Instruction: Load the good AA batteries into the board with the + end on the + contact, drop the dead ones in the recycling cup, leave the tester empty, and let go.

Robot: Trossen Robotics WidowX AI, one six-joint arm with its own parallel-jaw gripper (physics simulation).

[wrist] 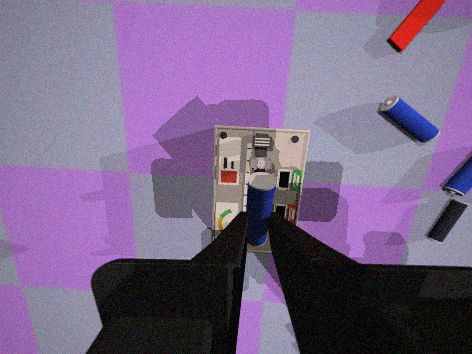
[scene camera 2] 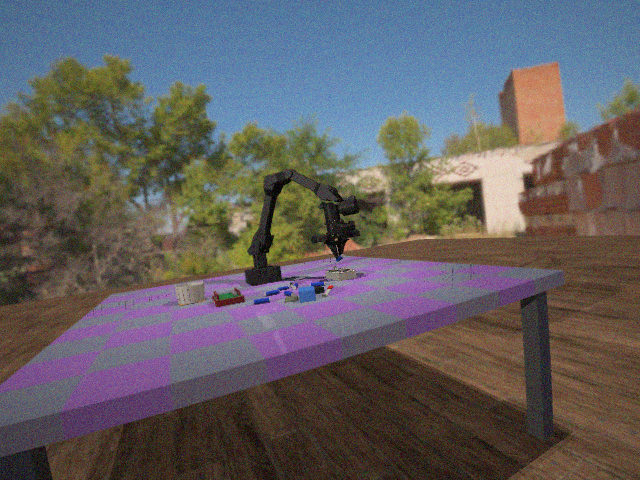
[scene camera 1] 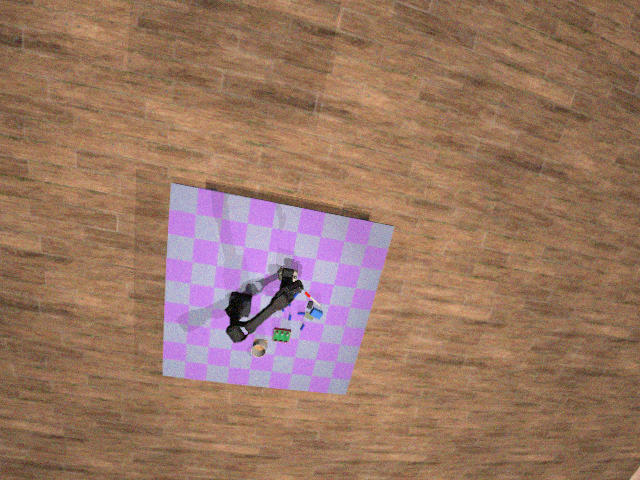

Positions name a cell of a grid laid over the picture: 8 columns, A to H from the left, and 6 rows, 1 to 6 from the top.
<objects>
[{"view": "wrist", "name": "gripper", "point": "E4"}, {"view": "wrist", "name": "black battery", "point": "H4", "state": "on the table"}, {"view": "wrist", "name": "battery tester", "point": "E3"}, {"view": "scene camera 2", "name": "gripper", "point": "E4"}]
</objects>
